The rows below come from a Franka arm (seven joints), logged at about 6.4 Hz.
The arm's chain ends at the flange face. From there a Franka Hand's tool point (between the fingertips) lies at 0.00 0.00 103.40 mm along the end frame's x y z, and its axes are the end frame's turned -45 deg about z.
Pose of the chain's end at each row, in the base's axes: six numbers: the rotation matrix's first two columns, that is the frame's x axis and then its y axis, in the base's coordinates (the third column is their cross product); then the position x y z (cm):
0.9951 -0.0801 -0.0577 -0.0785 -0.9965 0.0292 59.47 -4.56 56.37
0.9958 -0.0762 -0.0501 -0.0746 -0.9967 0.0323 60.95 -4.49 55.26
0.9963 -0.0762 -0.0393 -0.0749 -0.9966 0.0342 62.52 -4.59 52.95
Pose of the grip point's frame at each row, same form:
0.7591 0.6480 -0.0614 0.6481 -0.7613 -0.0202 58.85 -4.81 46.05
0.7569 0.6509 -0.0583 0.6514 -0.7587 -0.0126 60.41 -4.78 44.94
0.7575 0.6508 -0.0520 0.6515 -0.7586 -0.0036 62.09 -4.91 42.62

